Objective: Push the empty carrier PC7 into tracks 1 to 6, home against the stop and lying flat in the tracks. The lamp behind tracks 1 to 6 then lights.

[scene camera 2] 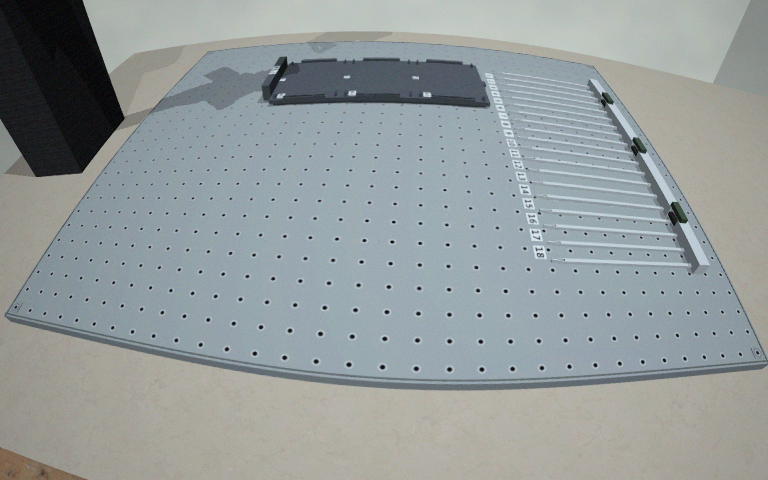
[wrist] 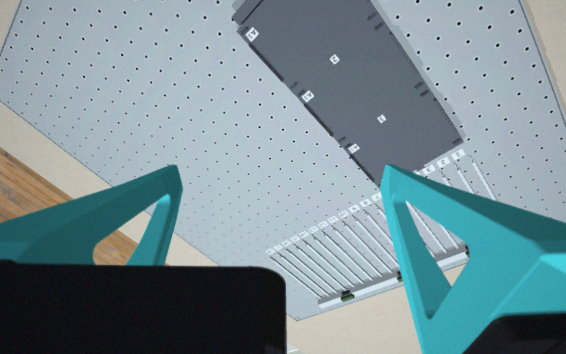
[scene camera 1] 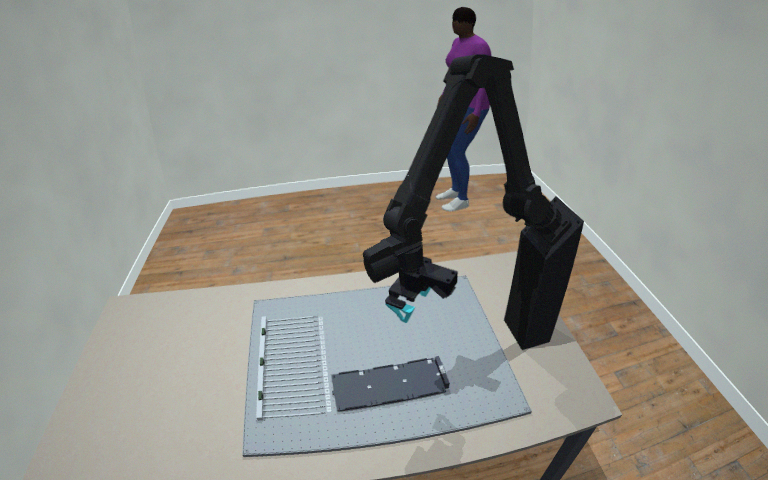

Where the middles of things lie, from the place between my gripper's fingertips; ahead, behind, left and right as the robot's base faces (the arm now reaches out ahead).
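Scene:
The carrier PC7 (scene camera 2: 372, 80) is 70 mm ahead of my hand, 10 mm to the left of it and 260 mm below it.

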